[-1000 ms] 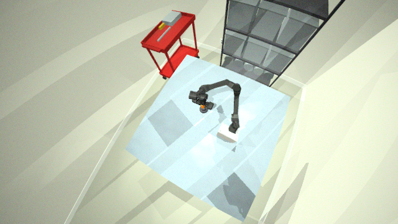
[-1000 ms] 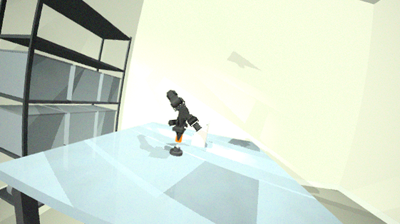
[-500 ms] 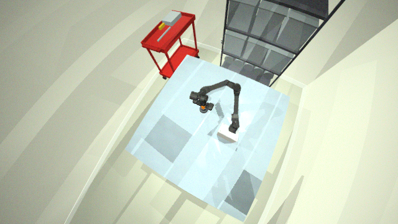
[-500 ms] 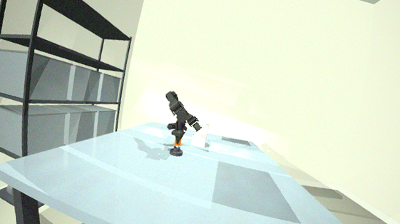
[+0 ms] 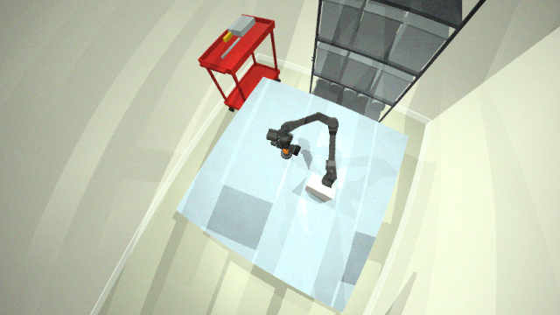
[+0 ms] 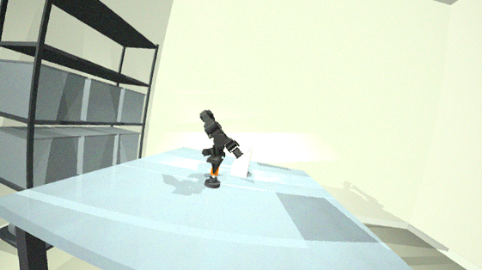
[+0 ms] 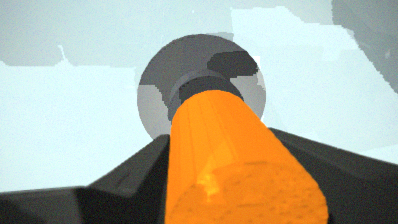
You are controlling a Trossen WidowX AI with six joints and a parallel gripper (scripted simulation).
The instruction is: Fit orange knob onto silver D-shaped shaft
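My gripper tip is now 30 mm below the orange knob. From my gripper tip the other things lie so: dark round pedestal (40 mm below).
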